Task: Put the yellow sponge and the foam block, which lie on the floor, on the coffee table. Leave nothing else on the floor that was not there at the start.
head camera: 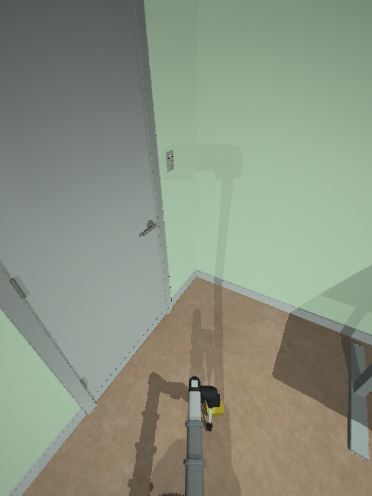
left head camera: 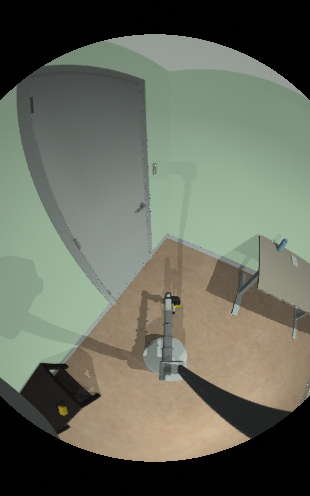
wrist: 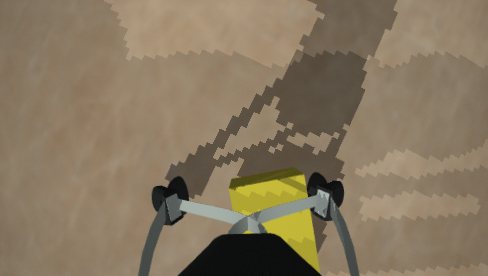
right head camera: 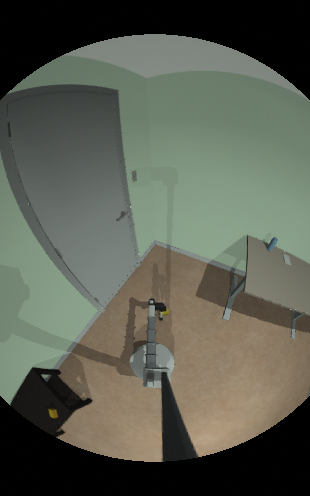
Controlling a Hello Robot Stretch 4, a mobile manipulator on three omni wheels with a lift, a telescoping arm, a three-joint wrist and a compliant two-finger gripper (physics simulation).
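Places are measured from the robot's base along level axes (x ahead, y left, z up), in metres.
Where they show: gripper, fingertip midpoint: (left head camera: 172, 307) (wrist: 247, 190).
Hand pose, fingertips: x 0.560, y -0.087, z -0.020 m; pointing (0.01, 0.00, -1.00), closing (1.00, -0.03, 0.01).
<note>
After its pixels a point has its place.
A bright yellow block (head camera: 217, 410) @(x 0.566, y -0.134, z 0.018 m) (left head camera: 178, 306) @(x 0.561, y -0.148, z 0.015 m) (right head camera: 167, 312) @(x 0.563, y -0.162, z 0.014 m) (wrist: 295, 225) @(x 0.598, y -0.110, z 0.018 m) lies on the floor under the gripper; whether it is the sponge or the foam block I cannot tell. My gripper (head camera: 207, 425) (left head camera: 174, 312) @(x 0.560, y -0.087, z -0.020 m) (right head camera: 159, 317) @(x 0.560, y -0.087, z -0.020 m) (wrist: 247, 190) @(x 0.560, y -0.087, z -0.020 m) is open and holds nothing. In the wrist view the block shows between the fingertips, turned a little and nearer the right one; the gripper body hides its near part. A second, darker yellow block (left head camera: 63, 410) (right head camera: 53, 413) sits on the low dark table (left head camera: 45, 390) @(x -0.644, y 1.022, z 0.423 m) (right head camera: 32, 395), which looks like the coffee table, at the lower left.
A beige desk (left head camera: 280, 270) @(x 0.586, y -1.125, z 0.693 m) (right head camera: 270, 277) @(x 0.519, y -1.072, z 0.693 m) with grey legs stands at the right, with a blue cylinder (left head camera: 282, 245) @(x 0.840, y -1.268, z 0.787 m) (right head camera: 272, 244) @(x 0.841, y -1.268, z 0.787 m) and a pale flat item (left head camera: 294, 260) @(x 0.691, y -1.504, z 0.703 m) (right head camera: 286, 258) @(x 0.701, y -1.502, z 0.702 m) on it. A grey door (head camera: 85, 200) @(x 0.898, y 0.444, z 1.183 m) (left head camera: 90, 165) @(x 0.830, y 0.481, z 1.399 m) (right head camera: 70, 185) @(x 0.847, y 0.471, z 1.348 m) and the room's corner lie beyond the arm.
</note>
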